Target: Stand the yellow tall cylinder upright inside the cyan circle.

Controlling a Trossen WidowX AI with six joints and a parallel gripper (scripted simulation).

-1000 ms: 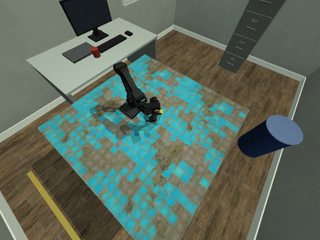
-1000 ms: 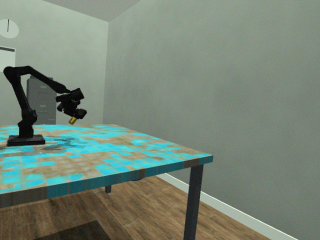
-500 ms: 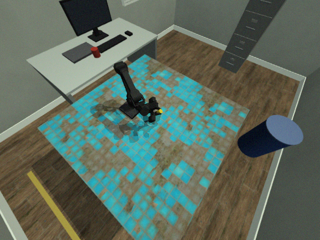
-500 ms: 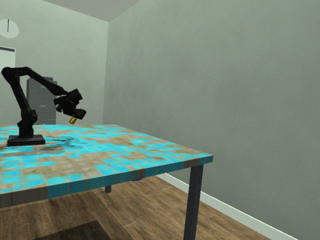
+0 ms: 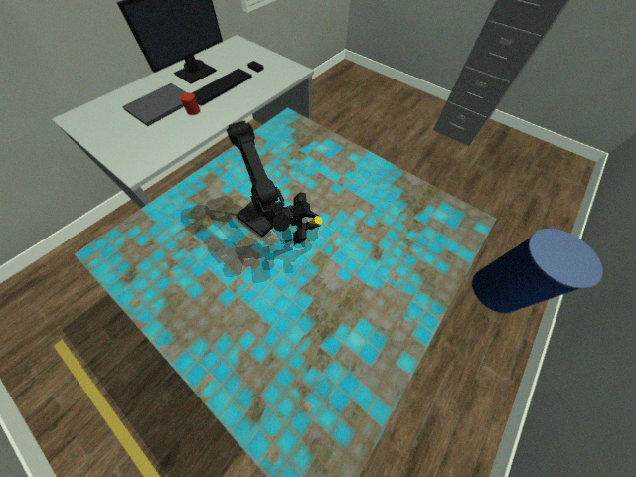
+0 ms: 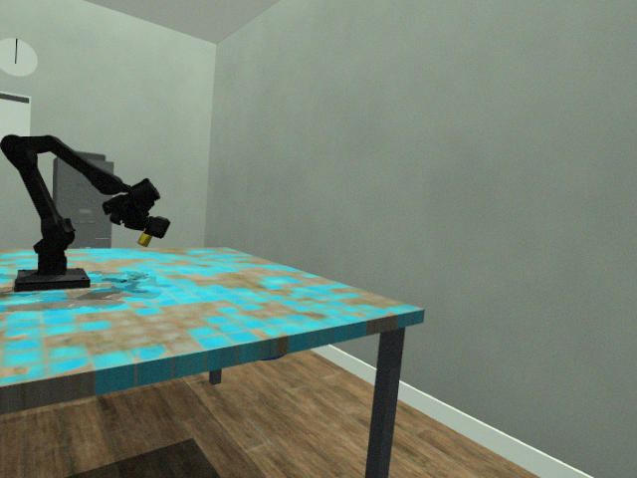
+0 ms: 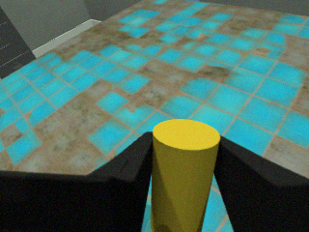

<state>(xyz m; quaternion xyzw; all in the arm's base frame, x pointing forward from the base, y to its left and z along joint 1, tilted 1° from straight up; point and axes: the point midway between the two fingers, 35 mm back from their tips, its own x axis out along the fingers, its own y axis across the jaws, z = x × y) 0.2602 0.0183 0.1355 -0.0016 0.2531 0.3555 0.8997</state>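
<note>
Now: the cyan circle 160 mm below my hand, 20 mm to the left of it and 20 mm behind it. The rest, counted from my hand: yellow cylinder 30 mm below, 10 mm to the left.
</note>
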